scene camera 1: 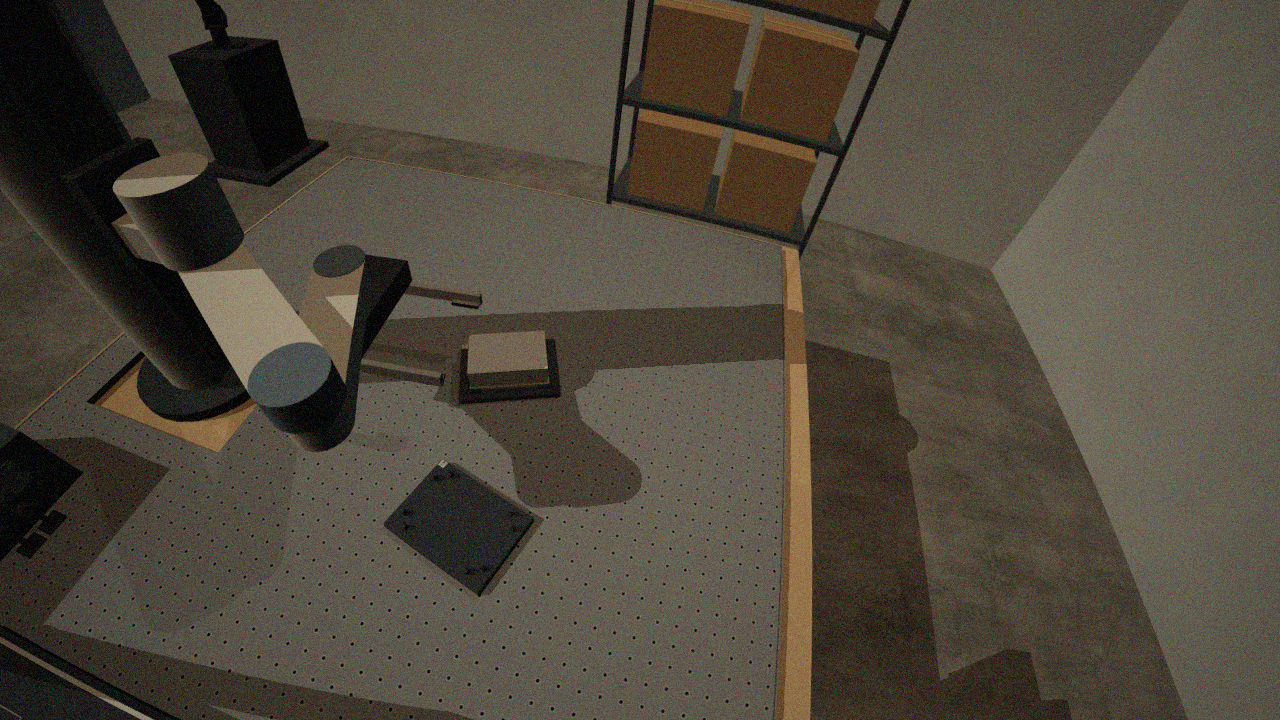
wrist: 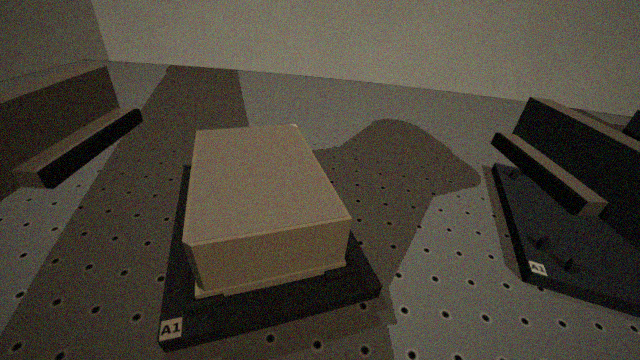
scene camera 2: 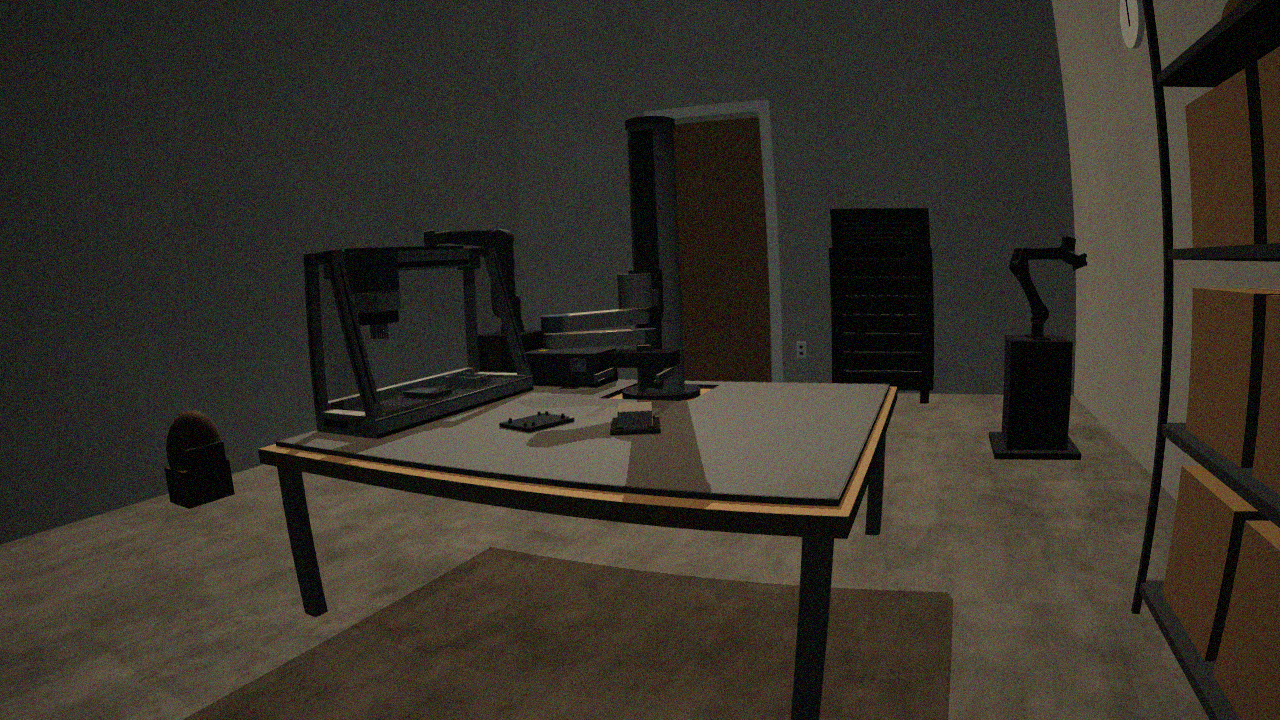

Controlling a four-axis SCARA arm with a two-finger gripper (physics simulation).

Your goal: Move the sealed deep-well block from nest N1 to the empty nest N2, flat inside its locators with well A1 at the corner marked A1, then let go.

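Places are measured from the arm's base along level axes (x ahead, y left, z up), in metres.
Where they show: gripper, between the fingertips: [scene camera 1: 462, 336] [wrist: 324, 104] [scene camera 2: 626, 378]; arm's base, origin of its link: [scene camera 1: 215, 363] [scene camera 2: 661, 395].
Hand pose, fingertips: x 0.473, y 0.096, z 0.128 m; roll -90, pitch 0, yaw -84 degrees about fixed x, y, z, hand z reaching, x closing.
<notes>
Things, the pixels of their top centre, and the offset from my fingertips. "pt": a spot on its surface instead. Level surfaces: height alone.
- sealed deep-well block, centre of its top: [wrist: 257, 164] [scene camera 1: 507, 351] [scene camera 2: 634, 406] dx +0.048, dy +0.043, dz -0.061 m
- N1's A1 tag, a spot on its surface: [wrist: 171, 328] pt dx -0.043, dy +0.064, dz -0.103 m
- dark nest N2, centre of its top: [wrist: 587, 213] [scene camera 1: 457, 518] [scene camera 2: 536, 416] dx +0.080, dy -0.228, dz -0.093 m
- perforated table top, height of its surface: dz -0.115 m
The sealed deep-well block [scene camera 1: 507, 351] [scene camera 2: 637, 406] [wrist: 265, 185], a pale tan box, sits flat on the dark nest N1 [scene camera 1: 510, 394] [scene camera 2: 635, 428] [wrist: 280, 306]. N1's A1 tag [wrist: 171, 328] is at its near left corner in the wrist view. The dark nest N2 [scene camera 1: 460, 528] [scene camera 2: 537, 420] [wrist: 600, 270] holds no block; small locators stand on it, and its A1 tag [scene camera 1: 443, 463] [wrist: 537, 268] shows. My gripper [scene camera 1: 452, 340] [wrist: 324, 104] is wide open and empty. In scene camera 1 its fingertips are left of the block. Block well A1 is not visible.
The perforated table top [scene camera 1: 680, 555] [scene camera 2: 769, 447] carries both nests. A black gantry frame [scene camera 2: 313, 340] stands on its left in scene camera 2. The arm's column [scene camera 1: 107, 241] [scene camera 2: 662, 241] stands at the table's back. A shelf rack [scene camera 1: 617, 143] [scene camera 2: 1166, 268] with boxes stands beyond the table.
</notes>
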